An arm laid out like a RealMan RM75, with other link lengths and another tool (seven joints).
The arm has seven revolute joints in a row. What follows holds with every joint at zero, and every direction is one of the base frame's. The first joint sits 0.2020 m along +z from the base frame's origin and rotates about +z. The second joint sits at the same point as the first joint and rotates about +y. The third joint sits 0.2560 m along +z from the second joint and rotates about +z. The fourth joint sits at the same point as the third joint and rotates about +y. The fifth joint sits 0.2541 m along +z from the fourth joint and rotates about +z. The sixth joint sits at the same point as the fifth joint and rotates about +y. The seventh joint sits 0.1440 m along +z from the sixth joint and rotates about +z. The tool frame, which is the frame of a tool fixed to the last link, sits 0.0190 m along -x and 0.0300 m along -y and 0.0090 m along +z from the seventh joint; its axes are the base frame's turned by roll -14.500, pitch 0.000 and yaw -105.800 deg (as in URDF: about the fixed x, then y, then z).
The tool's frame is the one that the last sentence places.
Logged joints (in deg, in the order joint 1, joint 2, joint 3, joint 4, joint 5, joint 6, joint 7), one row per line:
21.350 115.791 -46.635 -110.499 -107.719 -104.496 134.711
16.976 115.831 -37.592 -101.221 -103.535 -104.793 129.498
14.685 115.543 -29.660 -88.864 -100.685 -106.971 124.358
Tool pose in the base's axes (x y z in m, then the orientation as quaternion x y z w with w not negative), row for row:
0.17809 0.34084 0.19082 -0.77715 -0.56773 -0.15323 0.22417
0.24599 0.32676 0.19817 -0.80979 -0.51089 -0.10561 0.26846
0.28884 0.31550 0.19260 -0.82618 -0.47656 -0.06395 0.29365
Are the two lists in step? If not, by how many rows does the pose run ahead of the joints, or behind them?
The pose runs 1 row ahead of the joints: the pose in row i belongs to the joints in row i + 1.
